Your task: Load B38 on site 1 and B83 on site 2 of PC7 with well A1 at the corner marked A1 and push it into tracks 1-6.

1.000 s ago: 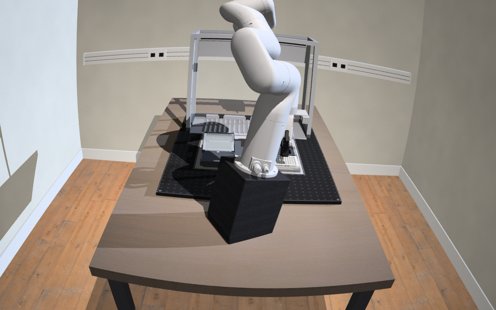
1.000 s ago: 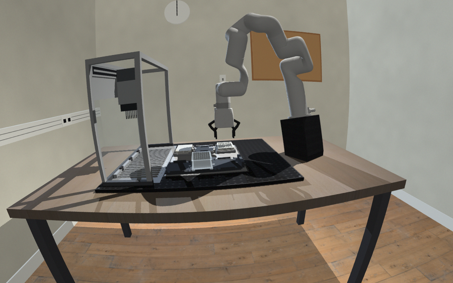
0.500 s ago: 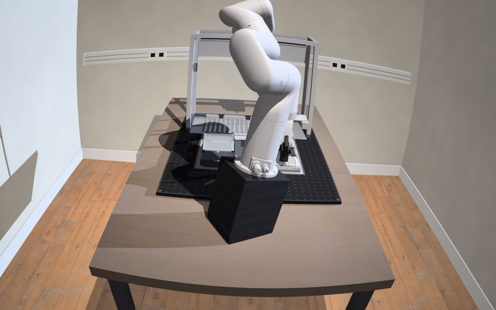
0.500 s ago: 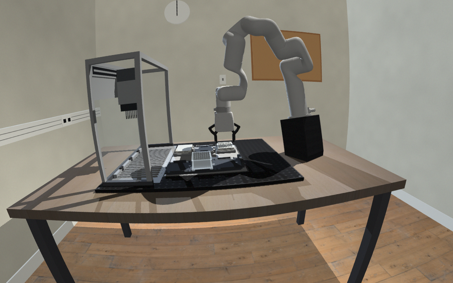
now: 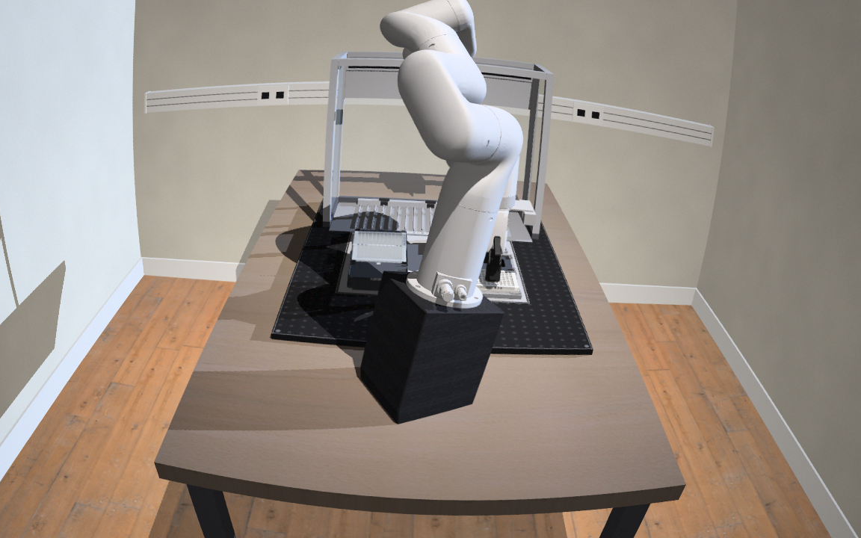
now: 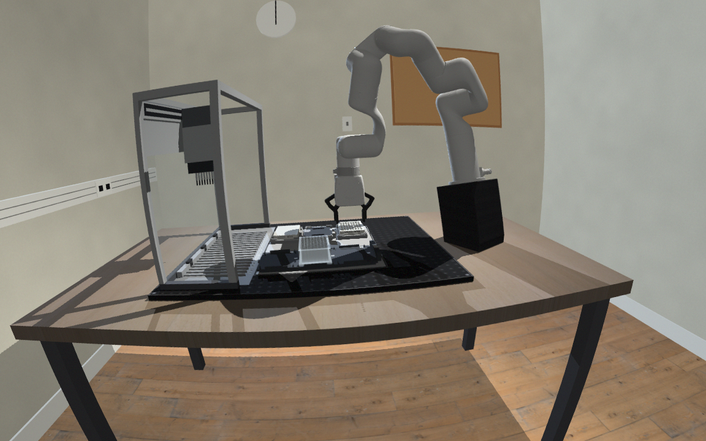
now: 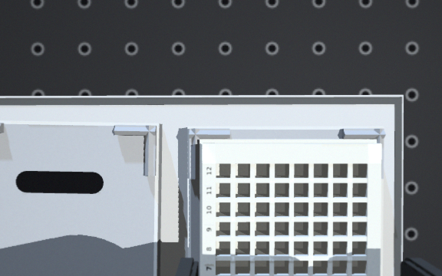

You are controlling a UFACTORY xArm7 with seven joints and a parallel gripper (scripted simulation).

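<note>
My gripper is now 3 cm above the 96-well plate B38. Round my hand: plate carrier PC7: 24 cm to the left, 14 cm ahead, 3 cm below; then nest S1: 4 cm below; then nest S2: 11 cm ahead, 4 cm below, 1 cm to the right.
</note>
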